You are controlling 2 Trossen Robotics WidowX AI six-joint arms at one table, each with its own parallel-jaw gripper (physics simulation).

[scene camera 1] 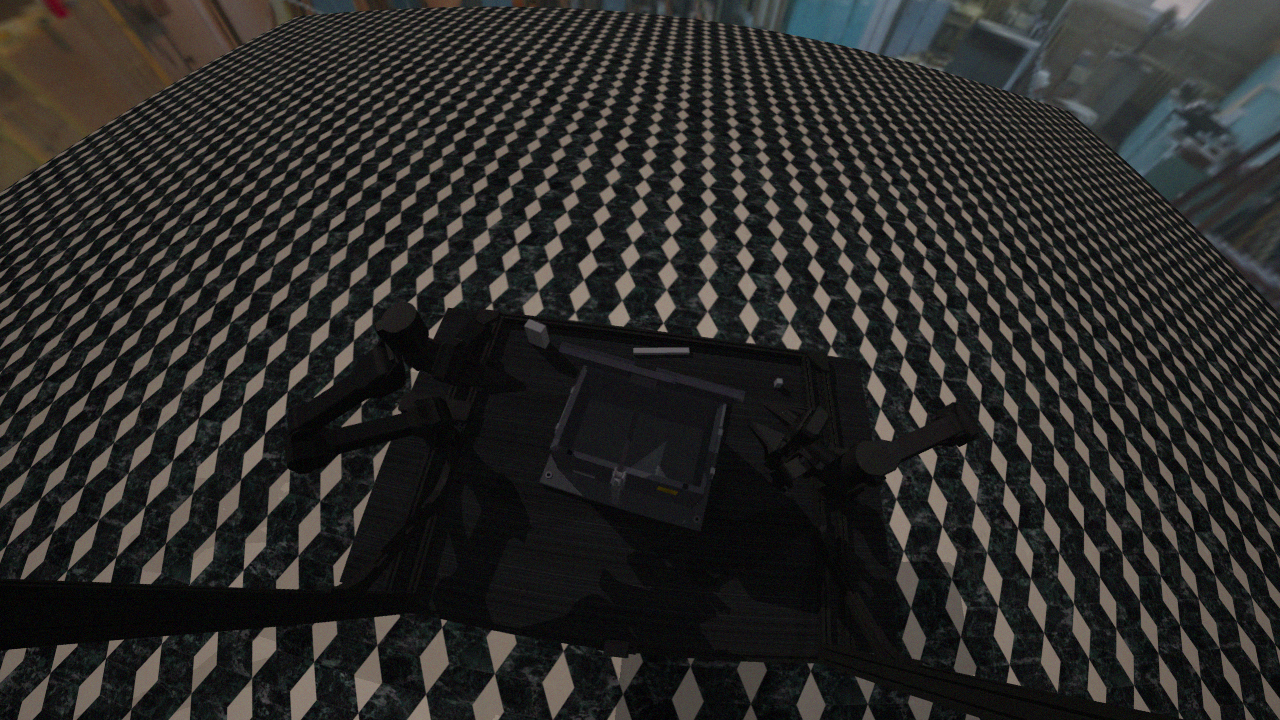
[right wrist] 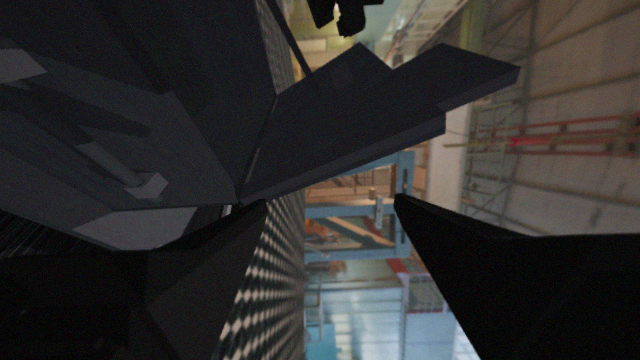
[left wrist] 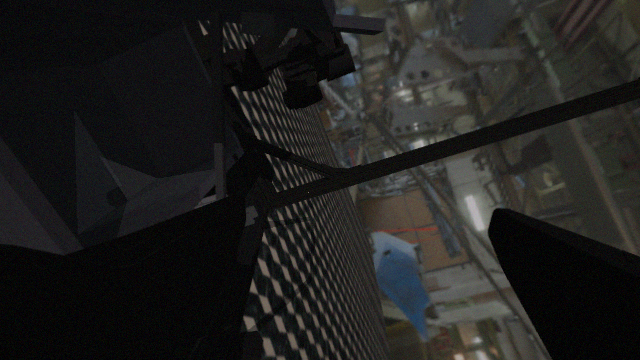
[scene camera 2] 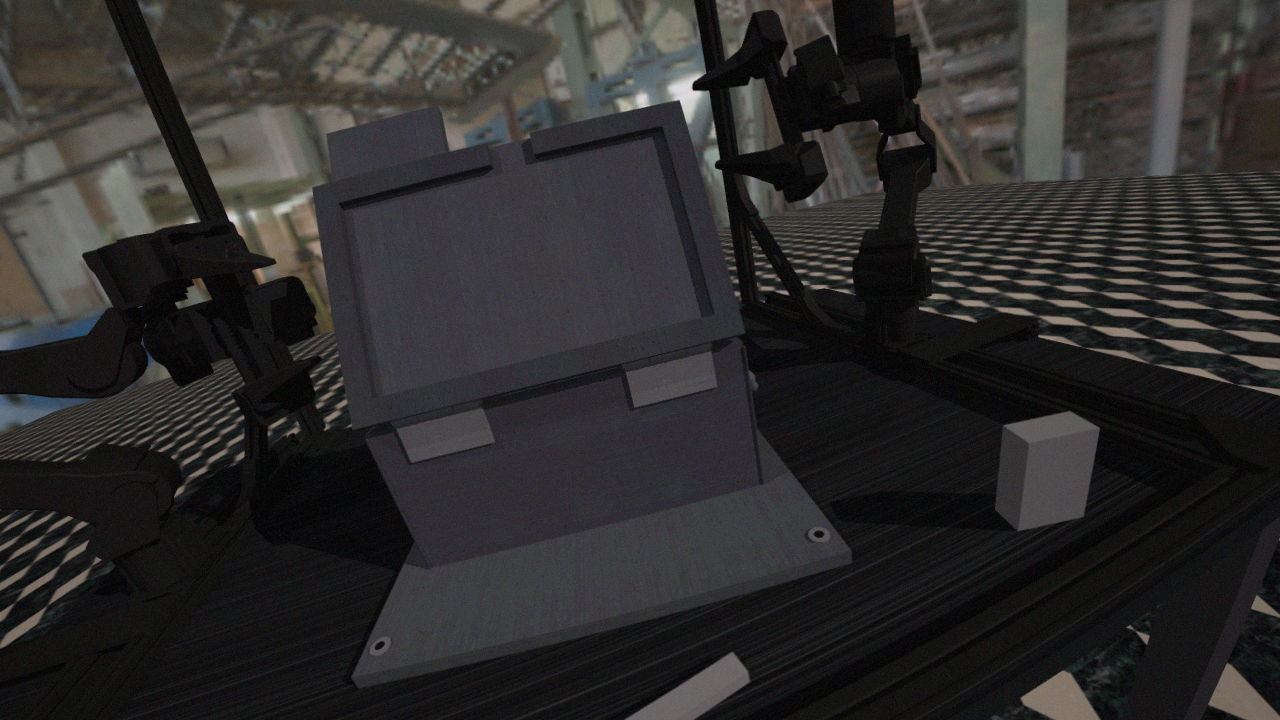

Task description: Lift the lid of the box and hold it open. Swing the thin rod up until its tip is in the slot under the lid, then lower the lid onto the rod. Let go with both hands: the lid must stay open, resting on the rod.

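Places are measured from the left arm's base along level axes (x left, y ahead, z down), in centimetres.
Pixels of known places: left gripper, fingertip midpoint: (scene camera 1: 517, 385) (left wrist: 366, 214) (scene camera 2: 703, 125); right gripper, fingertip midpoint: (scene camera 1: 756, 413) (right wrist: 330, 202) (scene camera 2: 294, 313); left arm's base, link origin: (scene camera 1: 446, 437) (scene camera 2: 893, 337); right arm's base, link origin: (scene camera 2: 174, 575).
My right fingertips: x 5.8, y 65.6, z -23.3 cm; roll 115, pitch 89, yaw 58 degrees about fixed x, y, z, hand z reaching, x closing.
Ahead of a thing's pixels: the offset from my right fingertips to its top centre. "pt": to the spot under its first point.
The grey box (scene camera 1: 581, 465) (scene camera 2: 581, 474) stands mid-table. Its lid (scene camera 1: 653, 369) (scene camera 2: 528, 259) (right wrist: 360, 105) is tipped steeply up at the hinge side, with neither gripper touching it. In the right wrist view a short grey rod-like piece {pt dy -3.5, dx -1.4, dz +15.4 cm} (right wrist: 112, 162) ends at a pale block on the box; whether it is the thin rod I cannot tell. The slot under the lid cannot be made out. My left gripper (scene camera 2: 708, 125) (left wrist: 366, 214) is open and empty, off the box's left side in scene camera 1. My right gripper (scene camera 1: 760, 419) (scene camera 2: 296, 310) (right wrist: 330, 202) is open and empty, beside the box's right side there.
A pale block {dy -50.3, dx +25.1, dz +17.6 cm} (scene camera 1: 537, 334) (scene camera 2: 1042, 474) stands near the far left table corner in scene camera 1. A pale bar {dy -17.2, dx +26.8, dz +24.2 cm} (scene camera 1: 661, 351) (scene camera 2: 693, 691) lies behind the lid. A small white piece {dy +14.6, dx +21.1, dz +22.7 cm} (scene camera 1: 778, 382) lies beyond my right gripper. Dark frame rails edge the table.
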